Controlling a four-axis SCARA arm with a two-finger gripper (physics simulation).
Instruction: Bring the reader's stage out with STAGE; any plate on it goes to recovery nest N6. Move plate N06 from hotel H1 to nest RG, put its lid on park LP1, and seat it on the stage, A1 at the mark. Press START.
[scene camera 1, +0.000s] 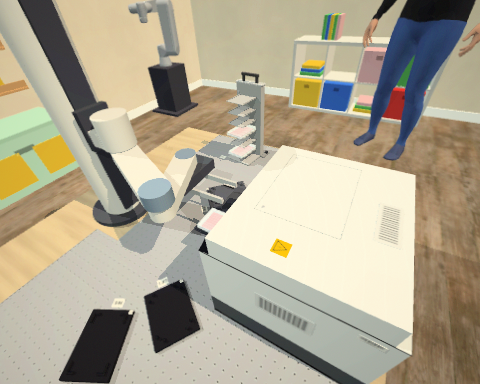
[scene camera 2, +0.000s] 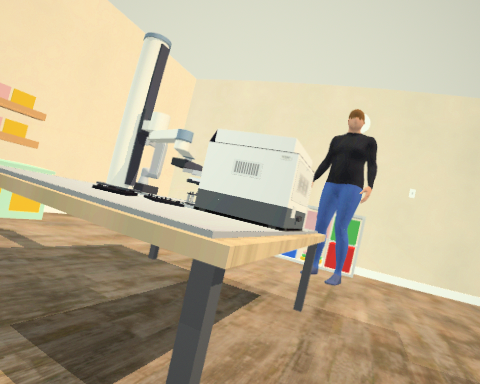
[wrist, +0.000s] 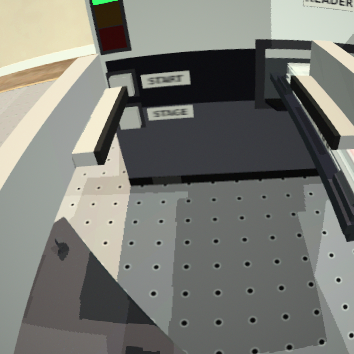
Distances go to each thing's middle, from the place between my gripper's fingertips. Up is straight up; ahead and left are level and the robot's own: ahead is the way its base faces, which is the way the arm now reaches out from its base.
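Looking at the stage tray (wrist: 324, 165), I find my hand 5 cm above it, 4 cm short of it and 10 cm to the left of it. The black LP1 pad (scene camera 1: 171, 316) is 16 cm below my hand, 36 cm to the right of it and 1 cm ahead of it.
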